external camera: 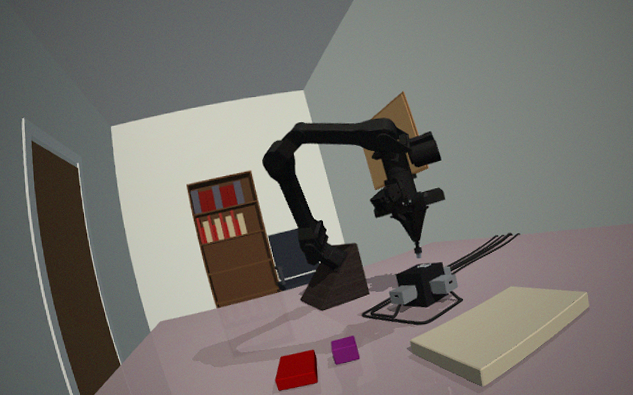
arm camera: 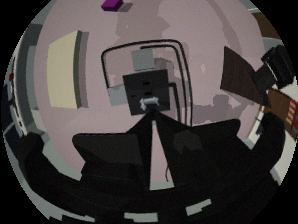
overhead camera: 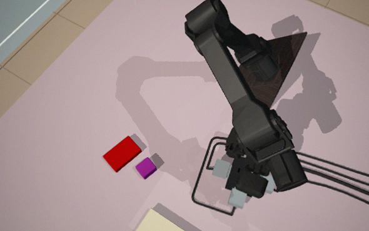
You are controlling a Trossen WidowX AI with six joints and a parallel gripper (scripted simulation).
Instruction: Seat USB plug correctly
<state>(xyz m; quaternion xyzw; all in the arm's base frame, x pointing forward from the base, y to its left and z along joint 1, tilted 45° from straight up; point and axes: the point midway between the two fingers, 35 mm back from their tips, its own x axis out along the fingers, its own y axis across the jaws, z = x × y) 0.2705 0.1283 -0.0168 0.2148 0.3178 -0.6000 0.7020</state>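
My gripper tip is 2 cm above the usb plug. Also, from my gripper tip: purple cube (25 cm to the right, 13 cm ahead, 12 cm below); beige slab (29 cm ahead, 12 cm below, 6 cm to the right); red block (34 cm to the right, 14 cm ahead, 13 cm below).
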